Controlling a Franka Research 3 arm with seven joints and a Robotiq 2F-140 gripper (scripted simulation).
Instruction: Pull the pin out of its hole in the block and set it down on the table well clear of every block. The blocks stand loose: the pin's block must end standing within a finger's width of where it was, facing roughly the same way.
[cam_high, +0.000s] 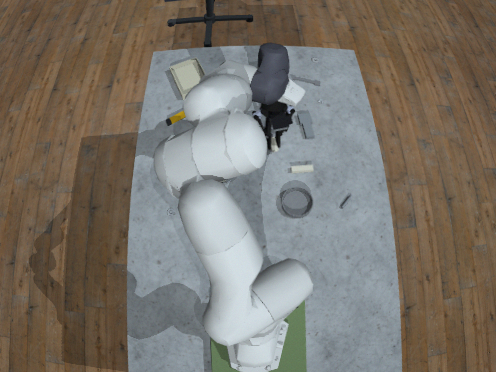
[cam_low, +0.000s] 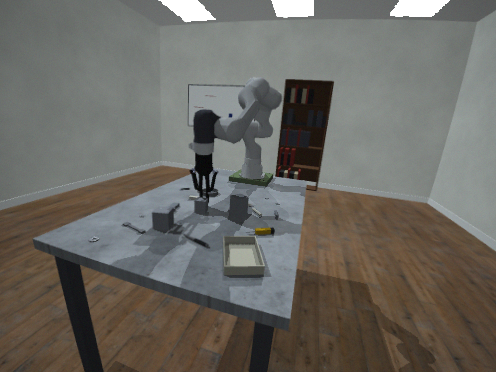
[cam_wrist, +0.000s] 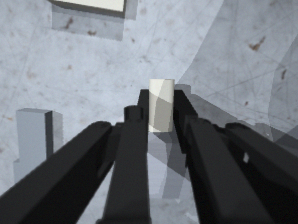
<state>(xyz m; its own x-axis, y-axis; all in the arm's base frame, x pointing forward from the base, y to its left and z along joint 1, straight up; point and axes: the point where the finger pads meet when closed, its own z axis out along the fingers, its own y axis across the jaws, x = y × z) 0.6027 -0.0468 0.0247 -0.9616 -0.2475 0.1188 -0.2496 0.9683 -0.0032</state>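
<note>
The grey block lies 40 mm ahead of my hand, 30 mm below it and 10 mm to the left of it. The rest, counted from my hand: cream piece (90 mm to the right, 80 mm behind, 50 mm below); wrench (310 mm ahead, 130 mm to the right, 50 mm below); grey cup (200 mm behind, 70 mm to the right, 50 mm below).
</note>
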